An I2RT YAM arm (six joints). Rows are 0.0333 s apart.
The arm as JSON. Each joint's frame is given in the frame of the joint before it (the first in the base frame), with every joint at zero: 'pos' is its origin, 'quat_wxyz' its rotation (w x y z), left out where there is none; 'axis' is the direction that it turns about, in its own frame. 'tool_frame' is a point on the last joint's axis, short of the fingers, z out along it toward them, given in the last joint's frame.
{
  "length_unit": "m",
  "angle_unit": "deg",
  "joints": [
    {
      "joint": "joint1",
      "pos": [
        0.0,
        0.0,
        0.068
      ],
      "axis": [
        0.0,
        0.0,
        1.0
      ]
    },
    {
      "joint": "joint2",
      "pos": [
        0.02,
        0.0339,
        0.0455
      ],
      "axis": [
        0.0,
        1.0,
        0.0
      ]
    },
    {
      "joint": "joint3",
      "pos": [
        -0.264,
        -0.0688,
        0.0
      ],
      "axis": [
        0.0,
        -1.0,
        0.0
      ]
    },
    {
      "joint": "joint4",
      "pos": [
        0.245,
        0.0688,
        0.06
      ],
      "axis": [
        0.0,
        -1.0,
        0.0
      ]
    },
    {
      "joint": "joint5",
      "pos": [
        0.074,
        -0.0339,
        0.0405
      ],
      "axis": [
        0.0,
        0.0,
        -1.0
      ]
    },
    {
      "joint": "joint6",
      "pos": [
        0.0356,
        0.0,
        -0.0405
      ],
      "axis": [
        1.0,
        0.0,
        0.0
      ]
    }
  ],
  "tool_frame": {
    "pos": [
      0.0,
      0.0,
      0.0
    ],
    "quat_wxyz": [
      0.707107,
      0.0,
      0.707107,
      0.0
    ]
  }
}
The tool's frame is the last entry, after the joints.
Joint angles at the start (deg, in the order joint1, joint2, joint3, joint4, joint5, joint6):
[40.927 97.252 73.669 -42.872 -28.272 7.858]
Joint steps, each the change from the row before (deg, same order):
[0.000 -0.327 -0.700 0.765 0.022 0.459]
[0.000 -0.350 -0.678 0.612 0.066 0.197]
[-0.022 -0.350 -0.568 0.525 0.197 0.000]
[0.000 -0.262 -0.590 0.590 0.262 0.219]
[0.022 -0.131 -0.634 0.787 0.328 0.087]
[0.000 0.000 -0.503 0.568 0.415 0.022]
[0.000 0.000 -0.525 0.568 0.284 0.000]
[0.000 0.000 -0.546 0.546 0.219 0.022]
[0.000 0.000 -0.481 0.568 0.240 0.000]
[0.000 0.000 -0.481 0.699 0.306 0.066]
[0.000 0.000 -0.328 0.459 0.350 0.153]
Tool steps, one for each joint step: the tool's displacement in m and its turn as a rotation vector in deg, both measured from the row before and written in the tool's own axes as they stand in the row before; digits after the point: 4 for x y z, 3 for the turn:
[0.0014 -0.0005 0.0005 -0.027 -0.345 0.273]
[0.0016 -0.0005 0.0003 0.029 -0.257 0.063]
[0.0013 -0.0004 -0.0001 0.162 -0.308 -0.127]
[0.0013 -0.0006 0.0005 0.224 -0.268 0.097]
[0.0012 -0.0010 0.0014 0.278 -0.288 -0.062]
[0.0010 -0.0012 0.0016 0.401 -0.121 -0.008]
[0.0012 -0.0012 0.0016 0.275 -0.082 -0.019]
[0.0013 -0.0012 0.0017 0.216 -0.034 0.022]
[0.0010 -0.0011 0.0015 0.225 -0.114 -0.039]
[0.0008 -0.0010 0.0015 0.272 -0.241 -0.030]
[0.0006 -0.0008 0.0010 0.327 -0.171 0.096]

